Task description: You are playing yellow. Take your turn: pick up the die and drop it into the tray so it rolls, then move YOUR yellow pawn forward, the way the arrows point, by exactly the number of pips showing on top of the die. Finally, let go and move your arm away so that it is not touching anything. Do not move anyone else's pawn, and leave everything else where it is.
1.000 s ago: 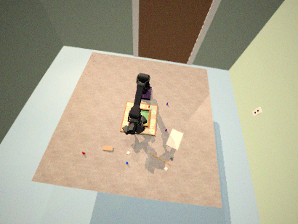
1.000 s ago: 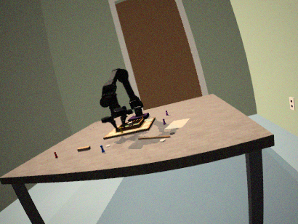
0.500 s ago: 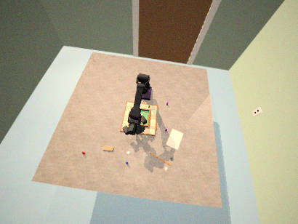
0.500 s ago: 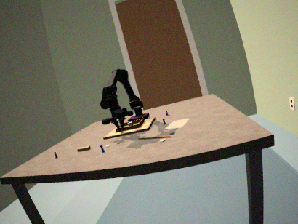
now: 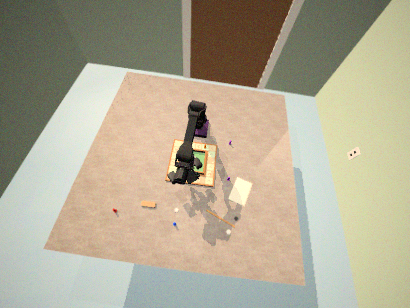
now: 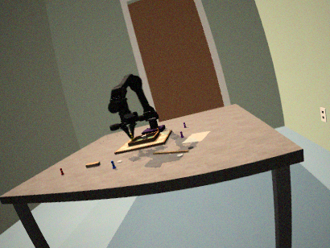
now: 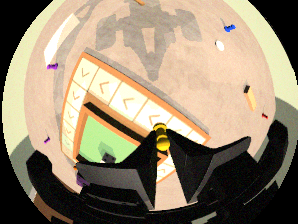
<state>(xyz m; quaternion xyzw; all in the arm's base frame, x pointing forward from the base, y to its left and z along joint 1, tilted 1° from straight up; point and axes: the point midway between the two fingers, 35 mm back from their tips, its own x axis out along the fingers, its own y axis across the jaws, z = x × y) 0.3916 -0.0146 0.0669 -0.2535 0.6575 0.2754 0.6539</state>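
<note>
Right now the green tray is 12 cm behind my gripper tip, 6 cm below it and 2 cm to the left of it. The rest, counted from my gripper tip: yellow pawn: 1 cm above; then blue pawn: 26 cm ahead, 5 cm below, 1 cm to the right; then wooden block: 18 cm ahead, 17 cm to the right, 6 cm below.
</note>
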